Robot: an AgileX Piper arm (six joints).
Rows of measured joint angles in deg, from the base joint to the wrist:
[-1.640 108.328 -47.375 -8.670 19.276 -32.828]
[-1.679 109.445 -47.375 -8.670 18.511 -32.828]
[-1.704 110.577 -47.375 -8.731 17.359 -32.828]
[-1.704 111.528 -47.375 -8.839 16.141 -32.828]
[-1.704 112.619 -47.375 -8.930 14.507 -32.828]
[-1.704 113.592 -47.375 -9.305 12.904 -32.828]
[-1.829 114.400 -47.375 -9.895 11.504 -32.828]
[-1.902 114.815 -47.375 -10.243 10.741 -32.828]
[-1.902 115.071 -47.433 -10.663 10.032 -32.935]
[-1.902 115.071 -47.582 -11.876 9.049 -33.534]
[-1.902 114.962 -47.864 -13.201 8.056 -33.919]
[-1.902 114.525 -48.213 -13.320 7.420 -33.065]
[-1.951 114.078 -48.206 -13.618 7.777 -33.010]
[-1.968 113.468 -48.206 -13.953 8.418 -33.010]
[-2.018 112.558 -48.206 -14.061 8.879 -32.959]
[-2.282 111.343 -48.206 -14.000 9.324 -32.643]
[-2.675 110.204 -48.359 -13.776 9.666 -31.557]
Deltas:
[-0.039 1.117 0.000 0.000 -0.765 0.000]
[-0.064 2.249 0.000 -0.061 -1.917 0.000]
[-0.064 3.200 0.000 -0.169 -3.135 0.000]
[-0.064 4.291 0.000 -0.260 -4.769 0.000]
[-0.064 5.264 0.000 -0.635 -6.372 0.000]
[-0.189 6.072 0.000 -1.225 -7.772 0.000]
[-0.262 6.487 0.000 -1.573 -8.535 0.000]
[-0.262 6.743 -0.058 -1.993 -9.244 -0.107]
[-0.262 6.743 -0.207 -3.206 -10.227 -0.706]
[-0.262 6.634 -0.489 -4.531 -11.220 -1.091]
[-0.262 6.197 -0.838 -4.650 -11.856 -0.237]
[-0.311 5.750 -0.831 -4.948 -11.499 -0.182]
[-0.328 5.140 -0.831 -5.283 -10.858 -0.182]
[-0.378 4.230 -0.831 -5.391 -10.397 -0.131]
[-0.642 3.015 -0.831 -5.330 -9.952 0.185]
[-1.035 1.876 -0.984 -5.106 -9.610 1.271]

